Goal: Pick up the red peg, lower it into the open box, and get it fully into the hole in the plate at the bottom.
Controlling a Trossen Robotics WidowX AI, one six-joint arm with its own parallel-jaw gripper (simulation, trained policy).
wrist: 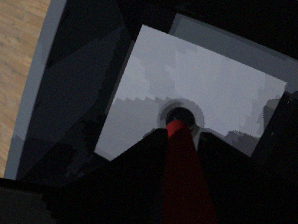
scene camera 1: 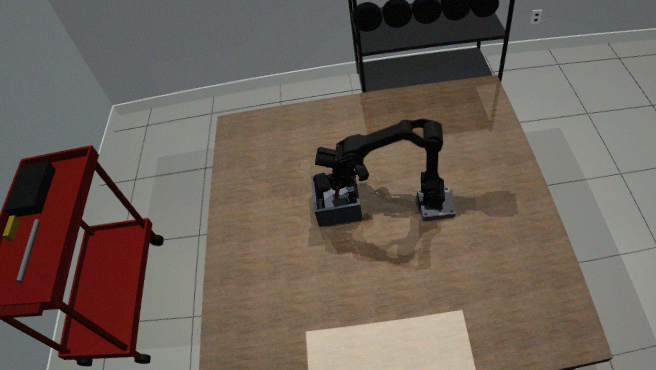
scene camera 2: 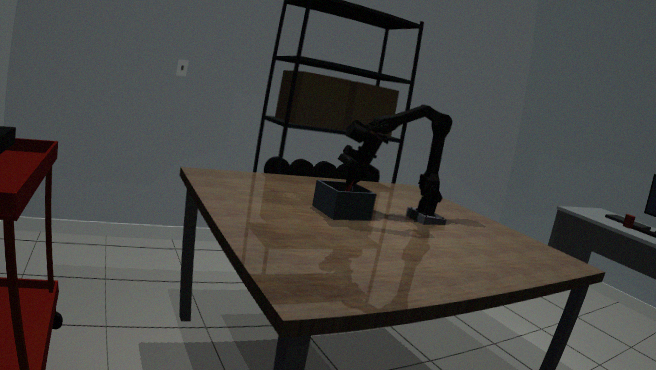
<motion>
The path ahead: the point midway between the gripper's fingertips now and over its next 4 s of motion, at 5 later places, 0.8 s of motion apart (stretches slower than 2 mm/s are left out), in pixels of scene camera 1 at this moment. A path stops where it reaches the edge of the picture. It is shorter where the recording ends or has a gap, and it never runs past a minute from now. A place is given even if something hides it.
My gripper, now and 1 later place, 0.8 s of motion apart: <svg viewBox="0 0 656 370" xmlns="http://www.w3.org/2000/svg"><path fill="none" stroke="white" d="M336 188L327 185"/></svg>
</motion>
